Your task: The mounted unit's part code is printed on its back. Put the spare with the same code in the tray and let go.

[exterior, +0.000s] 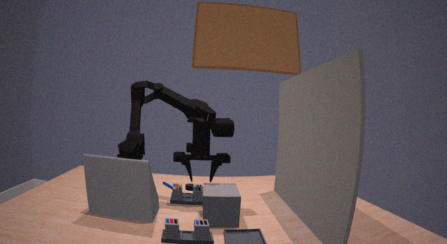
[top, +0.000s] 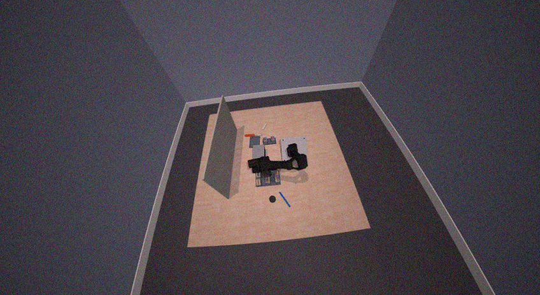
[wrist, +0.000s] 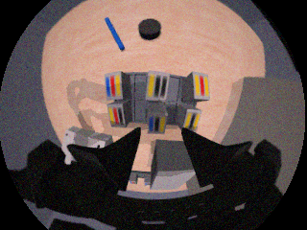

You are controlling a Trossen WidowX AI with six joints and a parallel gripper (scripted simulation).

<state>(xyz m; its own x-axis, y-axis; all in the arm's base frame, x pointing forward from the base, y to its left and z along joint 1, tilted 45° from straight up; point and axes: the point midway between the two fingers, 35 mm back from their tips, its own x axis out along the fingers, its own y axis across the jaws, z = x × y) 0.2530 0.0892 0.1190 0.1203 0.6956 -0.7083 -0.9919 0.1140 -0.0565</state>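
My gripper tip is now 7 cm above the rack, 3 cm to the right of it and 1 cm past it. Round my gripper tip: black disc 20 cm to the left, 7 cm below, 2 cm behind; grey mounted unit 16 cm to the right, 4 cm ahead, 3 cm below; blue pen 22 cm to the left, 11 cm behind, 8 cm below.
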